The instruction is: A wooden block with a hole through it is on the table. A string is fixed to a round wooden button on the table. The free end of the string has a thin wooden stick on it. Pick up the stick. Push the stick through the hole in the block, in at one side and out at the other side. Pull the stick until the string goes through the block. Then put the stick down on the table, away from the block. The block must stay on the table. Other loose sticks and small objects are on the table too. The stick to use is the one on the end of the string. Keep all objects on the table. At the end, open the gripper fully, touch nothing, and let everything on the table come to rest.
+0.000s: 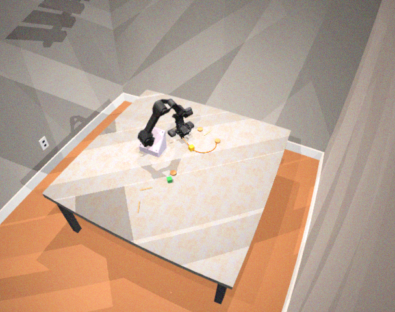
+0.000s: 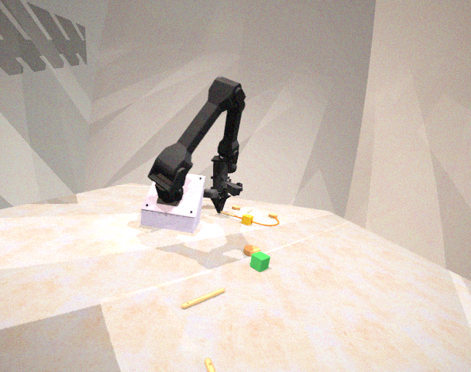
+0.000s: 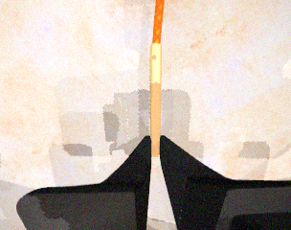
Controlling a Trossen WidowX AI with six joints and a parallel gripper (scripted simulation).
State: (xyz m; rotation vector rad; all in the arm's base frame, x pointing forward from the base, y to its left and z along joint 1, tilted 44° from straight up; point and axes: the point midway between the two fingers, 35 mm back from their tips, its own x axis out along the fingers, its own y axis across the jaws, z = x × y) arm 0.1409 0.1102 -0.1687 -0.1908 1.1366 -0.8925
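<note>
My gripper tip is 40 mm short of the thin wooden stick, 20 mm to the left of it and 10 mm below it. The rest, counted from my gripper tip: yellow wooden block (100 mm ahead, 70 mm to the right, 10 mm above); green cube (110 mm ahead, 380 mm to the right, 10 mm above).
</note>
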